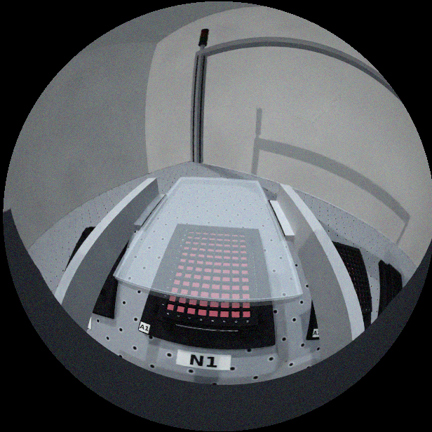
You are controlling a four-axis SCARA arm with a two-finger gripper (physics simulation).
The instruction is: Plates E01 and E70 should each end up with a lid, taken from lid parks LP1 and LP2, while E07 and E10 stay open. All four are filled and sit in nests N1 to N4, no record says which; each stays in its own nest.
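Observation:
My gripper (216,189) is shut on a clear lid (220,200), with one finger pad at each long side. The lid is held level, well above nest N1 (265,336). Below it a black plate (209,304) with pink-filled wells sits in the nest, seen partly through the lid. There is a gap between lid and plate, and the plate's near rows show uncovered past the lid's front edge. The plate's front code is too thin to read from here. The nest's front tag (204,360) reads N1.
On the right, partly behind the finger, stands a black plate (356,270) in a nest, with another dark object (391,280) farther right. On the left, dark nest parts (105,297) show behind the other finger. A grey post (198,110) stands at the back.

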